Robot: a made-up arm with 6 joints.
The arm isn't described. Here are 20 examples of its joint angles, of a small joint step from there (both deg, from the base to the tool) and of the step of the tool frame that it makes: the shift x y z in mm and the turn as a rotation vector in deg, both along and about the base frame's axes.
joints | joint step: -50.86 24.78 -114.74 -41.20 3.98 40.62 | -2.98 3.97 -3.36 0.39 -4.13 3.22
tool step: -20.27 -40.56 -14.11 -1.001 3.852 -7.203
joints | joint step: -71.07 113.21 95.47 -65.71 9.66 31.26 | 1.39 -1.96 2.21 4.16 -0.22 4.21
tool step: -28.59 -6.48 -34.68 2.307 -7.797 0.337
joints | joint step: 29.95 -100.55 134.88 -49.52 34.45 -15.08 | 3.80 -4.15 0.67 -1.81 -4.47 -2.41
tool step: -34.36 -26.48 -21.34 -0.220 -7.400 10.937
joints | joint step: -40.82 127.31 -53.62 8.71 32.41 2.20 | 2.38 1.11 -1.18 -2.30 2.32 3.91
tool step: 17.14 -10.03 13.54 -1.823 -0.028 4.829
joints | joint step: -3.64 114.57 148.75 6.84 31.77 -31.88 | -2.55 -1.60 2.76 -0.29 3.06 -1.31
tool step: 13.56 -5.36 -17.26 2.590 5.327 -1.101
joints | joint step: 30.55 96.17 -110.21 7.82 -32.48 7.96 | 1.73 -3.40 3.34 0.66 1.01 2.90
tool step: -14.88 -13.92 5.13 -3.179 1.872 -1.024
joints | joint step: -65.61 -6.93 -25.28 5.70 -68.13 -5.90 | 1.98 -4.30 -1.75 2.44 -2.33 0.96
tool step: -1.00 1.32 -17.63 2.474 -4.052 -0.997
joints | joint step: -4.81 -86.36 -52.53 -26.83 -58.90 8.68 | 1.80 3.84 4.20 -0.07 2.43 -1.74
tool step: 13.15 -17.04 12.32 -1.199 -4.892 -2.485
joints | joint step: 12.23 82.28 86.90 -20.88 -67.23 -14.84 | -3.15 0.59 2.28 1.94 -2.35 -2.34
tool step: 12.92 18.03 -8.15 -3.678 3.551 -0.611
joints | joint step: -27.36 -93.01 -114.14 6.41 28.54 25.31 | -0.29 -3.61 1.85 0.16 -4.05 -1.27
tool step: -10.22 27.55 3.49 -1.528 -2.219 7.173
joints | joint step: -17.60 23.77 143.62 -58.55 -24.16 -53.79 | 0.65 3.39 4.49 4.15 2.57 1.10
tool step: 12.38 10.01 3.77 0.659 2.728 -4.744
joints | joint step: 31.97 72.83 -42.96 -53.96 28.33 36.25 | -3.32 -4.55 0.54 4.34 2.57 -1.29
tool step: -11.29 22.74 -5.38 -2.294 -0.291 2.491
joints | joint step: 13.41 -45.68 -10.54 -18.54 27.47 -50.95 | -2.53 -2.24 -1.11 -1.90 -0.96 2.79
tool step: 5.55 25.04 -12.91 0.356 3.650 2.571
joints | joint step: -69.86 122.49 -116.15 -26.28 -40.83 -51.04 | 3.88 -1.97 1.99 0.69 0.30 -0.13
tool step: 0.32 5.50 3.19 0.968 -3.084 1.278
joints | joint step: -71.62 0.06 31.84 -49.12 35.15 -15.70 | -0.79 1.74 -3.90 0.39 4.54 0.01
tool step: -14.96 5.00 -5.20 4.215 2.130 -6.498
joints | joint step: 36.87 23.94 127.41 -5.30 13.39 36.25 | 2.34 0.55 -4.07 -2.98 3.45 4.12
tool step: 8.86 -5.14 -21.54 6.307 1.233 -1.194
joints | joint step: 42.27 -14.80 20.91 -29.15 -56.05 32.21 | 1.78 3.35 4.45 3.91 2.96 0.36
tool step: -24.33 3.04 6.59 -1.686 -2.593 1.057
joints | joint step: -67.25 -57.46 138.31 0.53 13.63 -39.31 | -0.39 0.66 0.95 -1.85 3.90 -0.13
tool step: 5.37 15.86 -7.62 -4.597 1.428 -0.259
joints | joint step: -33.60 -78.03 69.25 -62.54 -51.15 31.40 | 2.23 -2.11 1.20 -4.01 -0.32 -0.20
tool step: 0.64 4.93 6.28 -2.507 -5.479 -0.239
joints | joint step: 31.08 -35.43 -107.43 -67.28 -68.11 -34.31 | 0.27 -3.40 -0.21 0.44 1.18 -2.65
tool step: -7.44 -8.50 6.61 -2.538 1.223 2.054
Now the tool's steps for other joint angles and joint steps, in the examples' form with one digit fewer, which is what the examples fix.
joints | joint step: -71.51 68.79 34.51 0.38 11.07 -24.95 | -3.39 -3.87 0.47 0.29 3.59 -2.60
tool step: 6.6 -12.5 -2.6 5.54 2.04 -0.35
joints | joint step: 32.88 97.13 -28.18 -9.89 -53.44 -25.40 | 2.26 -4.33 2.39 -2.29 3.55 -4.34
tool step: -4.7 3.5 2.2 -0.40 1.28 6.07
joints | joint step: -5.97 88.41 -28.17 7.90 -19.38 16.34 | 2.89 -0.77 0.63 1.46 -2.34 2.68
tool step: -3.6 -5.1 9.2 -2.97 -2.71 0.89
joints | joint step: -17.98 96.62 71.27 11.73 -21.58 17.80 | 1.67 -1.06 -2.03 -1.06 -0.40 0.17
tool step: -5.2 0.6 6.6 -0.87 -2.91 0.67
